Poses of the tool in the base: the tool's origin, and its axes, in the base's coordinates. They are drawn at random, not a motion.
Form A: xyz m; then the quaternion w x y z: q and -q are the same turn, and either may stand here.
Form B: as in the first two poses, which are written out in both.
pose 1, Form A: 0.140, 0.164, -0.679, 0.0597, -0.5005, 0.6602, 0.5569
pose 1, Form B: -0.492, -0.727, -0.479; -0.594, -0.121, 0.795; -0.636, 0.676, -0.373; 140, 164, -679
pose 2, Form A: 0.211, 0.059, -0.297, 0.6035, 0.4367, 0.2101, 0.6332
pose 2, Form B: 0.110, -0.581, 0.807; 0.948, -0.183, -0.261; 0.299, 0.793, 0.530; 211, 59, -297
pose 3, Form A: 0.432, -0.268, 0.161, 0.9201, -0.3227, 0.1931, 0.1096
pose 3, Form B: 0.901, -0.326, 0.285; 0.077, 0.768, 0.636; -0.426, -0.551, 0.717; 432, -268, 161
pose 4, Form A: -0.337, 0.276, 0.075, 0.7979, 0.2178, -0.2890, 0.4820
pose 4, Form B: 0.368, -0.895, -0.251; 0.643, 0.440, -0.626; 0.671, 0.069, 0.738; -337, 276, 75
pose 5, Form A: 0.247, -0.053, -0.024, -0.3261, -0.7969, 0.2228, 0.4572
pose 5, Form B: 0.483, -0.057, -0.874; -0.653, -0.688, -0.316; -0.583, 0.723, -0.369; 247, -53, -24
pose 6, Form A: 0.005, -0.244, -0.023, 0.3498, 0.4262, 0.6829, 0.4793
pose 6, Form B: -0.392, 0.247, 0.886; 0.917, 0.177, 0.356; -0.069, 0.953, -0.296; 5, -244, -23
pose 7, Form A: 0.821, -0.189, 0.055, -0.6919, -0.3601, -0.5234, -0.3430
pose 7, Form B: 0.217, -0.098, 0.971; 0.852, 0.505, -0.139; -0.477, 0.857, 0.193; 821, -189, 55
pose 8, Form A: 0.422, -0.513, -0.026, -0.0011, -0.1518, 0.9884, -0.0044
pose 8, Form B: -0.954, -0.300, -0.001; -0.300, 0.954, -0.009; 0.004, -0.008, -1.000; 422, -513, -26
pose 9, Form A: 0.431, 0.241, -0.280, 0.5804, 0.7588, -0.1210, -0.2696
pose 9, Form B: 0.825, 0.129, -0.550; -0.497, -0.297, -0.816; -0.269, 0.946, -0.181; 431, 241, -280
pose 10, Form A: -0.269, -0.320, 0.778, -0.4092, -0.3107, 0.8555, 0.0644
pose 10, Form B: -0.472, -0.479, -0.740; -0.584, 0.799, -0.144; 0.660, 0.364, -0.657; -269, -320, 778
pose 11, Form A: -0.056, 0.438, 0.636, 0.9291, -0.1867, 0.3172, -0.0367
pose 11, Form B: 0.796, -0.050, 0.603; -0.187, 0.928, 0.324; -0.576, -0.370, 0.729; -56, 438, 636
